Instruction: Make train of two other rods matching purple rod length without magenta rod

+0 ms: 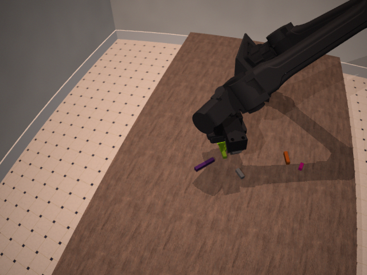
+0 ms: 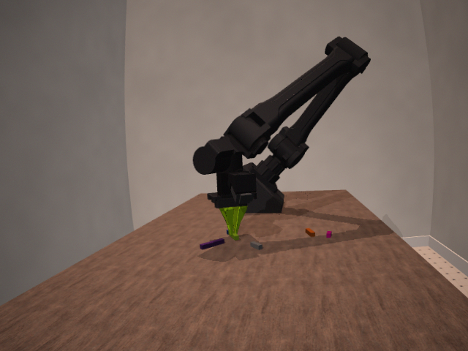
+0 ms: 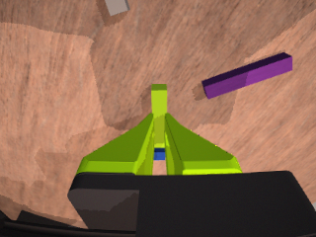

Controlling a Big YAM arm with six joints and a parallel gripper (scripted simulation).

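Now: hand 10 mm above the lime rod. Round my hand: grey rod (70 mm ahead, 50 mm to the left, 10 mm below); blue rod (40 mm behind, 10 mm to the right, 10 mm below); purple rod (50 mm ahead, 40 mm to the right, 10 mm below).
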